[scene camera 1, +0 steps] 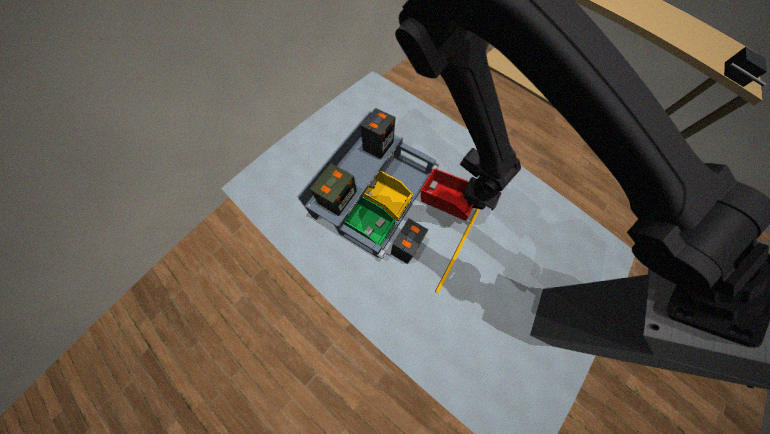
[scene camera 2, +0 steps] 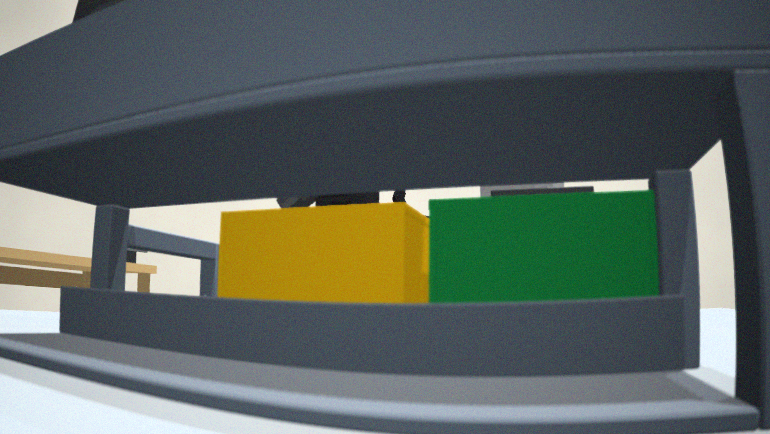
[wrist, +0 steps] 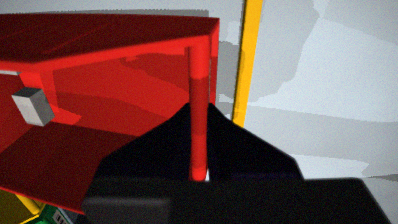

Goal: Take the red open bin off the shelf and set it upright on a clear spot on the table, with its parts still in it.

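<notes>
My gripper is there in the pictures, and with it I see a green bin, a red bin and a yellow bin. The wrist view shows my gripper too.
</notes>
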